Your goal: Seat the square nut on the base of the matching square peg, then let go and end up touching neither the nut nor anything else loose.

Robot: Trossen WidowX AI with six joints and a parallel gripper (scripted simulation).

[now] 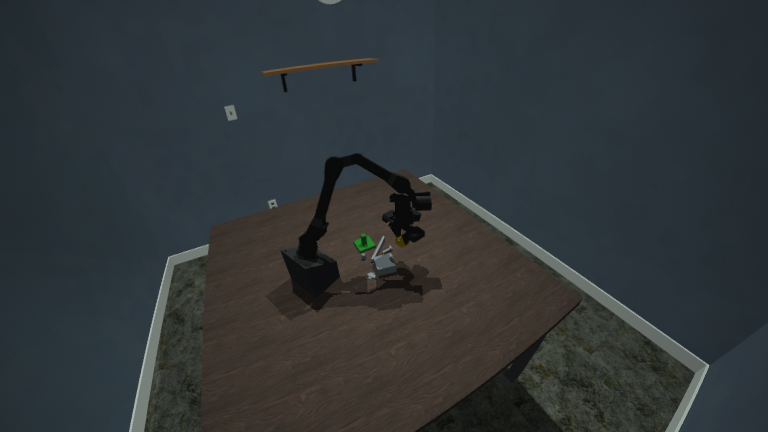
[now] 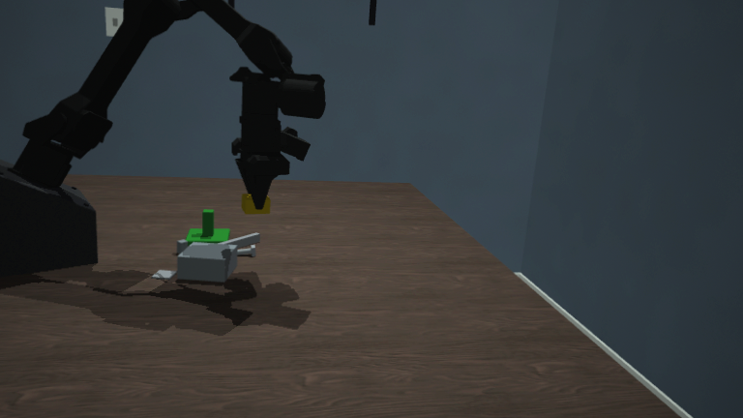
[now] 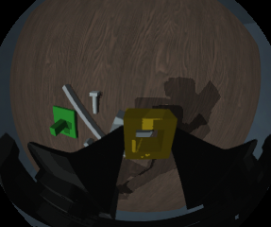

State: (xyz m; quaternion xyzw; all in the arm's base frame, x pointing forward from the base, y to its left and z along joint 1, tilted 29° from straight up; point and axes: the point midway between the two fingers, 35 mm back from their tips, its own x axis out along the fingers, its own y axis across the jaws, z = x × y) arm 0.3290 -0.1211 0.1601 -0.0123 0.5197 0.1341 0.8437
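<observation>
Now: hand 15 cm above the grey bar, 12 cm to the right of it and 6 cm past it. Also, from my hand: grey block 14 cm below, 8 cm behind, 1 cm to the left; bolt 15 cm below, 10 cm to the left, 2 cm behind.
</observation>
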